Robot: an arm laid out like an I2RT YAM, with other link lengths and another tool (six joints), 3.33 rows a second.
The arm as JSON. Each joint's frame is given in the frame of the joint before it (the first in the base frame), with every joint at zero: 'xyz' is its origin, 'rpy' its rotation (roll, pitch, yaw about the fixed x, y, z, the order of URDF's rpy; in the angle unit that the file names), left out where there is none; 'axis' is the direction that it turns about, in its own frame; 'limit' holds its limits. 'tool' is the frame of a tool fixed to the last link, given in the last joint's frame.
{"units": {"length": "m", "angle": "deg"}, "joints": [
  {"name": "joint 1", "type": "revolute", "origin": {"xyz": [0.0, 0.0, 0.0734]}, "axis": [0.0, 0.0, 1.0], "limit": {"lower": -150.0, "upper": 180.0}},
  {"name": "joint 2", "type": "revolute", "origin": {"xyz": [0.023, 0.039, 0.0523], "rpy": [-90.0, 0.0, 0.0]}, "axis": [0.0, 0.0, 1.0], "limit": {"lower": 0.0, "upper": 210.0}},
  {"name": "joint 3", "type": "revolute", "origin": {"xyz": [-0.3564, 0.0, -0.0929], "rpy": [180.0, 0.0, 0.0]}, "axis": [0.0, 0.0, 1.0], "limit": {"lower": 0.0, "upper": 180.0}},
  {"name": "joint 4", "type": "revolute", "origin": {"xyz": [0.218, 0.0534, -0.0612], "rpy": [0.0, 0.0, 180.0]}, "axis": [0.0, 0.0, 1.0], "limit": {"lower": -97.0, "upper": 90.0}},
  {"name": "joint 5", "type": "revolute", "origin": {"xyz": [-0.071, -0.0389, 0.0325], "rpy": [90.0, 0.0, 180.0]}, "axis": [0.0, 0.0, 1.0], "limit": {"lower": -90.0, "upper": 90.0}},
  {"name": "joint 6", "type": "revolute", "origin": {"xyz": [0.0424, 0.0, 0.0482], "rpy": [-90.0, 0.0, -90.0]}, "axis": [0.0, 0.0, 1.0], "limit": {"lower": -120.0, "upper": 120.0}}
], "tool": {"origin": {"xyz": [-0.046, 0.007, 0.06], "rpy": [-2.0, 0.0, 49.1]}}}
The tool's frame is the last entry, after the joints.
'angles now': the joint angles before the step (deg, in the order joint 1, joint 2, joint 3, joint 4, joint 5, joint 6). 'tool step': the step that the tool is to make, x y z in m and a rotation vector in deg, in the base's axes. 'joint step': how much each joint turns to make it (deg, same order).
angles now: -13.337, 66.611, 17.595, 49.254, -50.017, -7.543
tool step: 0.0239, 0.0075, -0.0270, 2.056, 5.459, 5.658
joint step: 1.155, 8.754, -1.085, 4.863, -4.530, 1.016
